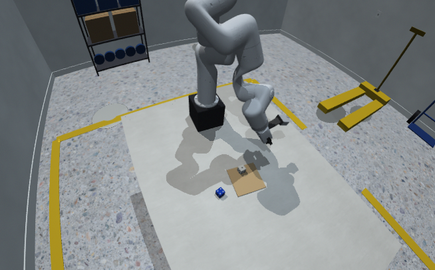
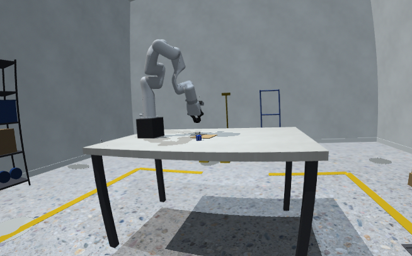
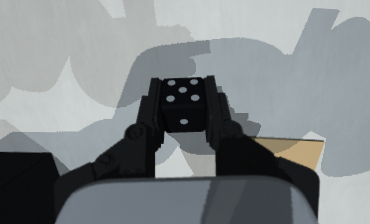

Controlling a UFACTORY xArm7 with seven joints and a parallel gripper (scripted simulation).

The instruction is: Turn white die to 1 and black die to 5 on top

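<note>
Now: the white die 16 cm to the right of my hand, 9 cm below it and 4 cm ahead of it. Also, from my hand: black die: 1 cm below; blue die: 31 cm to the right, 9 cm below, 9 cm ahead; tan mat: 16 cm to the right, 11 cm below, 9 cm ahead.
</note>
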